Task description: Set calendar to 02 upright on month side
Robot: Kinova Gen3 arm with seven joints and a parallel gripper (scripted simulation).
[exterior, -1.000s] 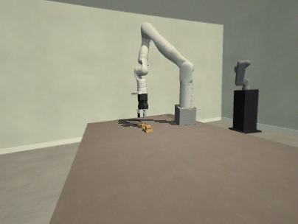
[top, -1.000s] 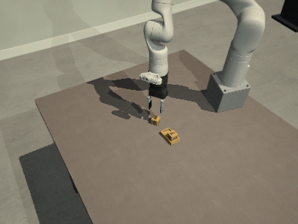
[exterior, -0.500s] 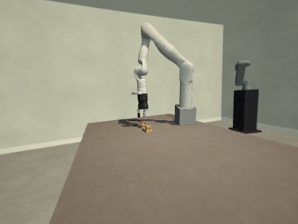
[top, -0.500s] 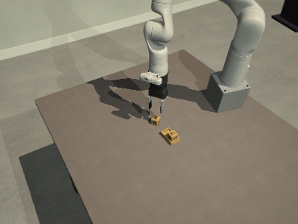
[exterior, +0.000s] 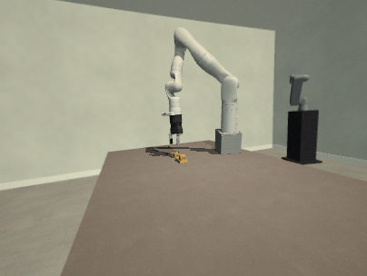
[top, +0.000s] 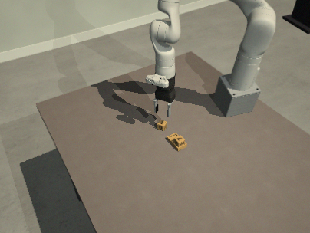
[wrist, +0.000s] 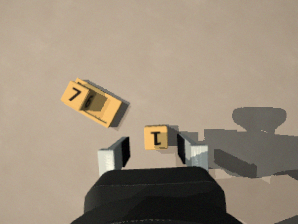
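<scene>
My gripper is now 9 cm above the orange cube. From my hand the other things lie so: tray 2 cm behind, 10 cm to the left, 9 cm below.
</scene>
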